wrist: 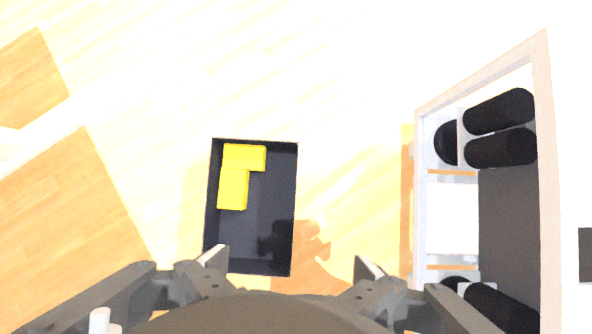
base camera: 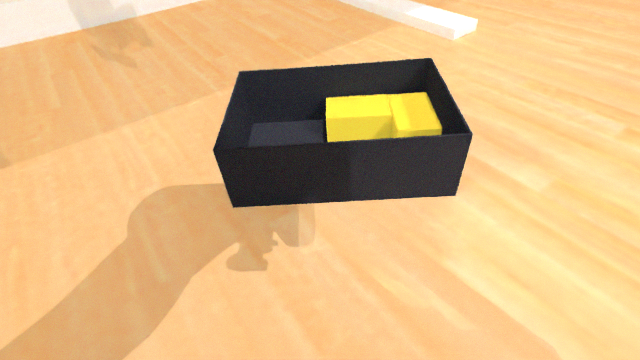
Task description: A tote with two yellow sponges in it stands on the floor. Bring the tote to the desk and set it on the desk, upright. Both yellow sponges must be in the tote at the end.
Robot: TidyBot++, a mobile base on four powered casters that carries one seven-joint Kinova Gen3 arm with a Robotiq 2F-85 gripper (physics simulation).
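Frame: origin at the arm's base, x ahead, y left, z up, level; metres.
Where they show: gripper, fingertip midpoint: (wrist: 290, 264).
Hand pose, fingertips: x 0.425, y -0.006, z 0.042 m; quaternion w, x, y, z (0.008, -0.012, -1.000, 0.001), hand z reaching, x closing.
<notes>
After its pixels a point has its place.
The black open tote (base camera: 345, 172) {z -0.344, x 0.424, y -0.013 m} (wrist: 272, 195) {z -0.394, x 0.485, y -0.031 m} stands upright on the floor. Two yellow sponges lie inside at one end. One sponge (base camera: 416, 112) {z -0.349, x 0.553, y -0.130 m} (wrist: 245, 156) {z -0.349, x 0.553, y -0.126 m} is near the end wall, and the other sponge (base camera: 357, 117) {z -0.349, x 0.553, y -0.041 m} (wrist: 233, 190) {z -0.349, x 0.578, y -0.040 m} touches it. My gripper (wrist: 290, 264) {z 0.042, x 0.425, y -0.006 m} is open and empty at the bottom of the wrist view, high above the tote. Its left finger overlaps the tote's near end in that view, and its right finger appears beyond the tote's right side. The gripper does not show in the base view, though an arm shadow does. The desk cannot be made out in either view.
A pale frame (wrist: 546, 150) with black cylinders, apparently my own base, stands at the right of the wrist view, beside the tote with a gap between. A white bar (base camera: 430, 19) lies at the top right of the base view. A white strip (base camera: 35, 22) {z -0.357, x 1.112, y 0.762 m} crosses its top left.
</notes>
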